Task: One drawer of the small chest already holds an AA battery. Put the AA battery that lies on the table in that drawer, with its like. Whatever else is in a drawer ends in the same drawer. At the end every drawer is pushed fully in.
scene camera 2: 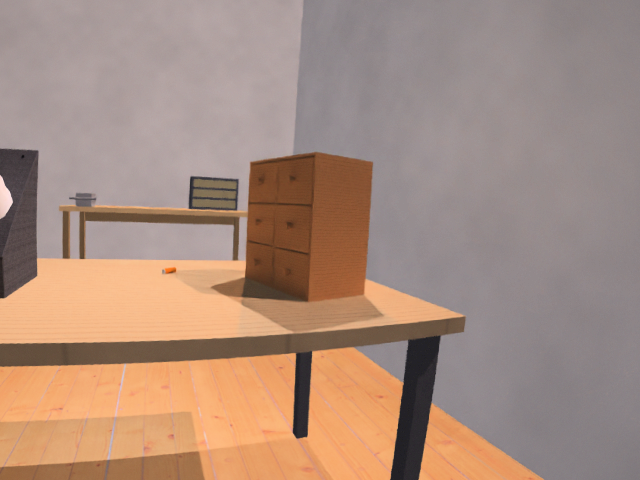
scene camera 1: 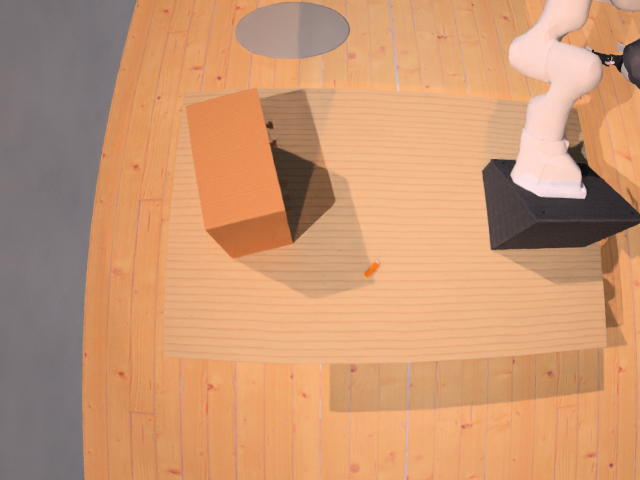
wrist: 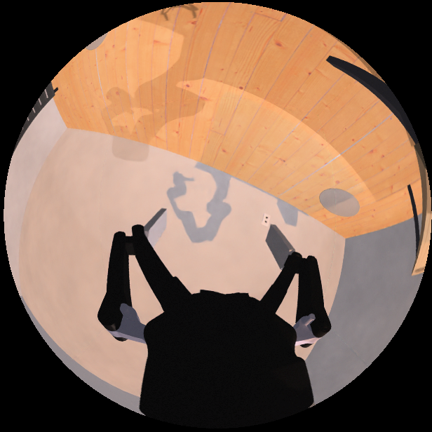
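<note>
The small chest is orange-brown wood and stands at the table's left end in the first scene view. Its six knobbed drawers, in two columns of three, look pushed in in the second scene view; their insides are hidden. The AA battery, orange with a pale end, lies on the table in front of the chest, apart from it. My gripper is open and empty, pointing at a wall. It is far from the battery and the chest. In the first scene view it is partly cut off at the right edge.
The arm's black base stands at the table's other end. A grey round disc lies on the floor. A back table holds a grey pot and a dark-framed rack.
</note>
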